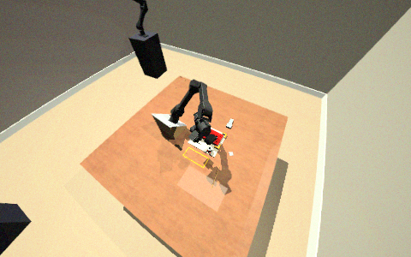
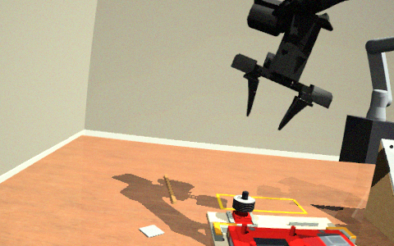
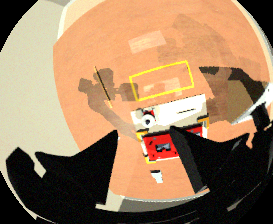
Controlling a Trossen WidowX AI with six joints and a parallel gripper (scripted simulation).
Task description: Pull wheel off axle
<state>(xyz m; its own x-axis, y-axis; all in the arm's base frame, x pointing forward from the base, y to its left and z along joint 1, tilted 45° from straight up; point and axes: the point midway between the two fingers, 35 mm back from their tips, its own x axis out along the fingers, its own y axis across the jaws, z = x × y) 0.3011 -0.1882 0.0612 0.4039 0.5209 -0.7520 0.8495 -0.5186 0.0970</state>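
Now: gripper tip 3 cm short of the wheel, 4 cm to the right of it and 14 cm above it. Round my gripper tip: thin wooden stick (15 cm ahead, 12 cm to the right, 18 cm below).
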